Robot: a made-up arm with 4 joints.
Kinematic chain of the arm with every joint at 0, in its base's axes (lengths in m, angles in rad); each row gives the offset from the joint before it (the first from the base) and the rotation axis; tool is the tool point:
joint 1: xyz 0 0 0.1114 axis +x
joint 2: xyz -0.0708 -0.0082 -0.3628 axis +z
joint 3: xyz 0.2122 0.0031 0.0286 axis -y
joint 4: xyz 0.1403 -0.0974 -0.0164 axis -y
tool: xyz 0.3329 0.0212 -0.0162
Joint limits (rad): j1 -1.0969..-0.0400 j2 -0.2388..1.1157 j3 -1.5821..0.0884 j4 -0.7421..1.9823
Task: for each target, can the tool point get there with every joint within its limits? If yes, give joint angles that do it. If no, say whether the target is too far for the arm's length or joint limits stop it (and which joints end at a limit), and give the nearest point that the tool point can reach.
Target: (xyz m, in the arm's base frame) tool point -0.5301 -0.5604 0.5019
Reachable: no: joint limits stop it (at a limit: joint 1, joint 3, joint 4) | nearest point -0.1234 -0.6630 -0.1429 | short by 0.769 m
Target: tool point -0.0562 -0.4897 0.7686
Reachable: no: joint limits stop it (at a limit: joint 1, joint 2, joint 3, joint 4) | nearest point 0.1141 -0.0926 0.2082 | short by 0.708 m
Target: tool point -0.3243 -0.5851 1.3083
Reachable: no: too far | nearest point 0.1141 -0.0926 0.2082 | short by 1.283 m
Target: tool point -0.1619 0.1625 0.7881
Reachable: no: joint limits stop it (at a limit: joint 1, joint 2, joint 3) | nearest point 0.1342 -0.0867 0.2168 | short by 0.690 m
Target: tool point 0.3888 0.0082 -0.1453
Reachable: yes | joints -1.0149 0.6077 -0.4535 1.5101
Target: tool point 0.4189 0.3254 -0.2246
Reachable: yes | joints -0.2960 0.8198 -0.2333 0.7695
